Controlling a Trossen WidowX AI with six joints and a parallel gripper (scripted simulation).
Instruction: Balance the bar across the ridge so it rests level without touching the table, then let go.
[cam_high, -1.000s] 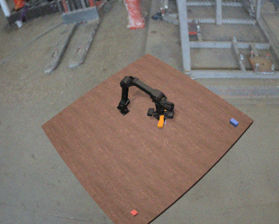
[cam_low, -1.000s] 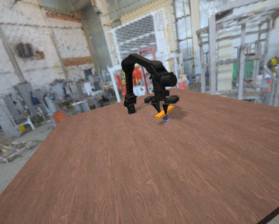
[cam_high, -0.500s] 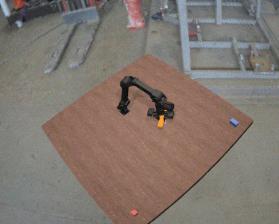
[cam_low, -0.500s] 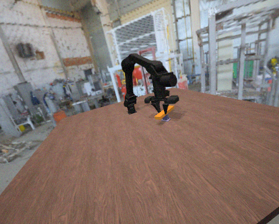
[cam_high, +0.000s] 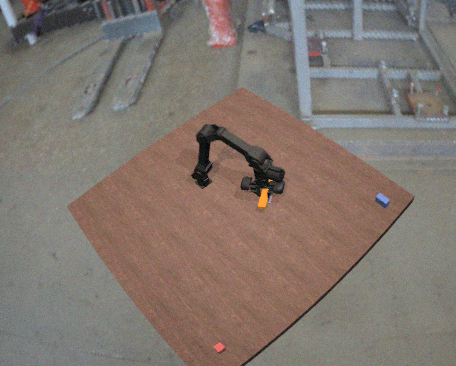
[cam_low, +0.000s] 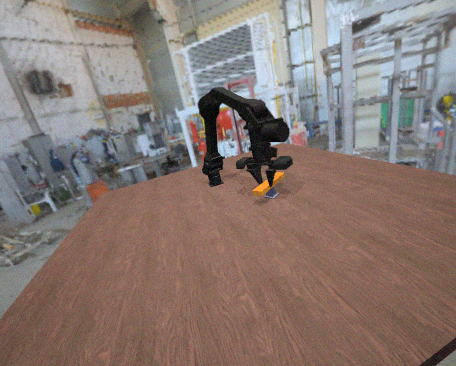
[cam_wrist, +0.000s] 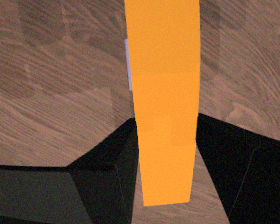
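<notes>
Right now my gripper tip is 2 cm past the bar and 2 cm to the right of it. Also, from my gripper tip: small red block: 42 cm ahead, 61 cm to the right, 3 cm below; small blue block: 42 cm ahead, 39 cm to the left, 3 cm below.
</notes>
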